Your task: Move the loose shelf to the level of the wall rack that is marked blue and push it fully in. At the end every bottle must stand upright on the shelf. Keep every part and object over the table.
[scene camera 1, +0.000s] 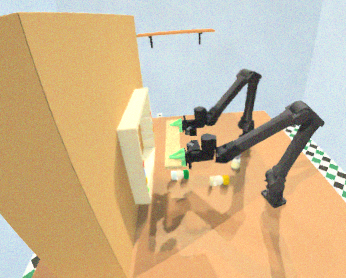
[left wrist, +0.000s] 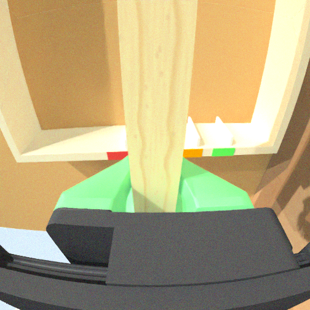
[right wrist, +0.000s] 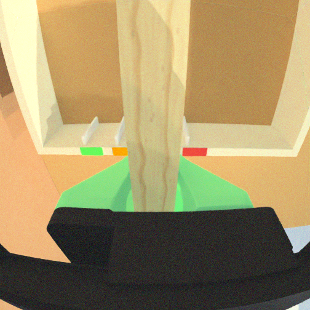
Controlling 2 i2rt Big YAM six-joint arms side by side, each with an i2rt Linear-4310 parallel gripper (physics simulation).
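Observation:
The loose shelf (scene camera 1: 172, 142) (left wrist: 157, 75) (right wrist: 152, 75) is a pale wooden board. My left gripper (scene camera 1: 176, 156) (left wrist: 153, 154) is shut on it toward its near end, and my right gripper (scene camera 1: 175, 125) (right wrist: 154, 154) toward its far end. The shelf is in front of the cream wall rack (scene camera 1: 133, 165) (left wrist: 280, 75) (right wrist: 35, 85), outside it. Red, orange and green marks show on the rack's edge in both wrist views; the shelf hides the stretch between red and orange, and no blue mark shows there. A green-capped bottle (scene camera 1: 180, 175) and a yellow-capped bottle (scene camera 1: 219, 180) lie on the table.
Another pale bottle (scene camera 1: 236, 163) is on the table behind the left forearm, partly hidden. A tall wooden panel (scene camera 1: 85, 100) carries the rack. An orange wall ledge (scene camera 1: 175, 33) hangs at the back. White dividers (left wrist: 223, 131) (right wrist: 90, 131) stand out inside the rack's marked side.

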